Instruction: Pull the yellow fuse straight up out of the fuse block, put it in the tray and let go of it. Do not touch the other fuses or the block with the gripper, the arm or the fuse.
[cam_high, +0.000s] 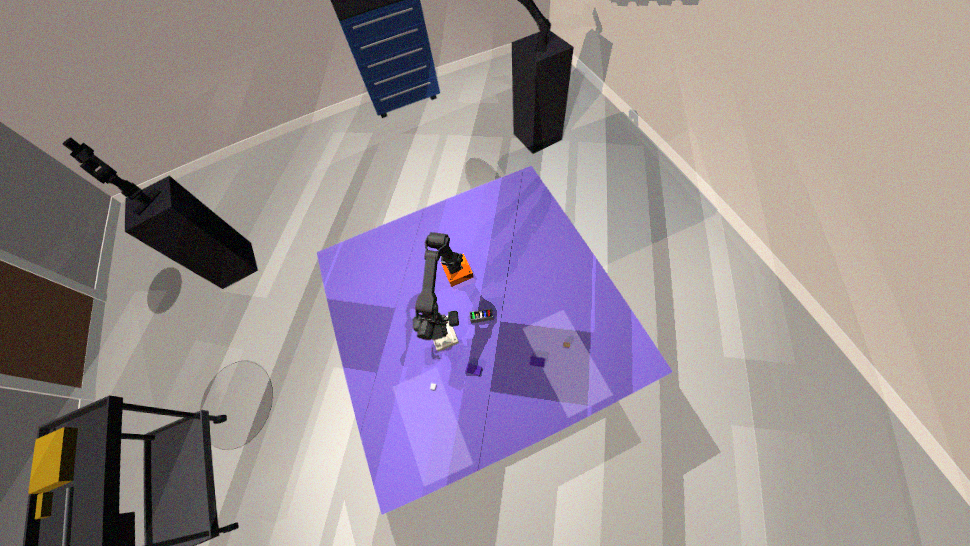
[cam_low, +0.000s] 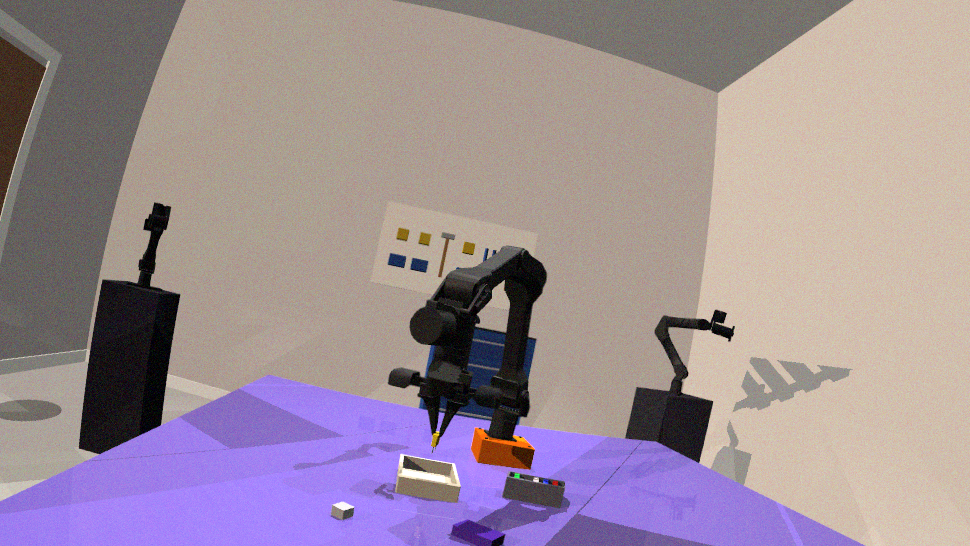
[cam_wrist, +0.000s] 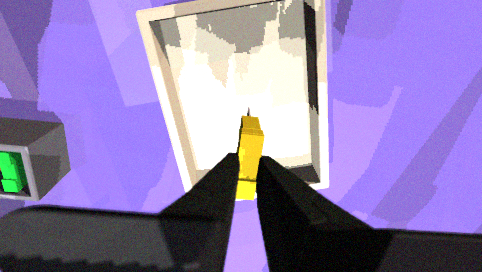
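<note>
The yellow fuse is 10 mm below my gripper tip. The rest, counted from my gripper tip: cream tray (90 mm below); grey cube (190 mm ahead, 150 mm to the right, 90 mm below); tan piece (330 mm ahead, 440 mm to the left, 80 mm below).
</note>
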